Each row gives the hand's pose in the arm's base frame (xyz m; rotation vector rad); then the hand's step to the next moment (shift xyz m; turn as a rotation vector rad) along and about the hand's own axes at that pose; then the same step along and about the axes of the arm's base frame.
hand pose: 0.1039 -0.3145 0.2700 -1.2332 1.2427 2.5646
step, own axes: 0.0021 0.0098 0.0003 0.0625 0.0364 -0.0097
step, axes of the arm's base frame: -0.0050 -0.0071 0.0050 -0.0492 -0.0493 -0.0219
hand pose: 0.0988 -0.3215 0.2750 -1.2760 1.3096 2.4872
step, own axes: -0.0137 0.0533 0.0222 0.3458 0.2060 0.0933
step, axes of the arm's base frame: -0.0263 -0.0142 0.0513 -0.3684 -0.1717 -0.0742
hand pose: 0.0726 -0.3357 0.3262 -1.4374 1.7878 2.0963
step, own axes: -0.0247 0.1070 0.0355 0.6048 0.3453 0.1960
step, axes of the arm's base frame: -0.0667 0.0046 0.0941 -0.6558 -0.2693 -0.1442
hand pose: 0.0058 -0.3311 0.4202 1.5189 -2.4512 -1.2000
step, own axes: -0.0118 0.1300 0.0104 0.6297 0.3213 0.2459
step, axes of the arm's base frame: -0.0961 0.0454 0.0765 -0.6702 -0.2644 -0.2030
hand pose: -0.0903 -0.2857 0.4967 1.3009 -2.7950 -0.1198
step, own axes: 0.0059 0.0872 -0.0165 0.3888 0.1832 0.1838
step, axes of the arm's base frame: -0.0688 0.0507 0.0247 -0.4049 -0.1715 -0.1586
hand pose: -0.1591 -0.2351 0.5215 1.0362 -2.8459 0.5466
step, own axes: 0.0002 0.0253 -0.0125 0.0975 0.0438 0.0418
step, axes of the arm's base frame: -0.0169 0.0222 0.0040 -0.1004 -0.0430 -0.0351
